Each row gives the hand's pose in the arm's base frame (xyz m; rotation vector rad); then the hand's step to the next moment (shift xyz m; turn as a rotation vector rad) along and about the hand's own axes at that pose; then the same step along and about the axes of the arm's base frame.
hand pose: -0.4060 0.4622 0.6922 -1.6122 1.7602 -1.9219
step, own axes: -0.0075 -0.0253 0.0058 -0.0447 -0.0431 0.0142
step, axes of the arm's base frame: 0.0215 0.0095 0.0134 0.0538 0.0341 0.0023
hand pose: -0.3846 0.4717 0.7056 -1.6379 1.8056 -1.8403
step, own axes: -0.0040 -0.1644 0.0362 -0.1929 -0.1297 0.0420
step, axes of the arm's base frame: 0.1223 0.0278 0.1124 0.1860 0.1430 -0.0276
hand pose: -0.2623 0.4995 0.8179 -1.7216 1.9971 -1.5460
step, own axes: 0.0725 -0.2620 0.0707 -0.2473 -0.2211 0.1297
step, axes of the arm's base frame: 0.1991 -0.0619 0.1883 0.3237 0.1448 -0.0335
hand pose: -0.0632 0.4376 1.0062 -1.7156 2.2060 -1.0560
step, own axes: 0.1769 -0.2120 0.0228 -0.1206 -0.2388 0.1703
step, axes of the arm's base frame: 0.1202 -0.1889 0.1632 0.3165 0.0120 -0.0160
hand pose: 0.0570 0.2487 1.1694 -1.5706 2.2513 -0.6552
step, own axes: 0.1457 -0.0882 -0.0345 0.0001 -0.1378 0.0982
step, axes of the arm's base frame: 0.0022 -0.1560 0.0766 0.1585 -0.0585 -0.0091
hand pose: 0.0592 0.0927 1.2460 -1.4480 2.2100 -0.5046
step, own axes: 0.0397 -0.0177 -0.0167 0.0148 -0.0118 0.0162
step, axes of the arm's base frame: -0.0096 -0.0424 0.0166 0.0127 -0.0191 -0.0097
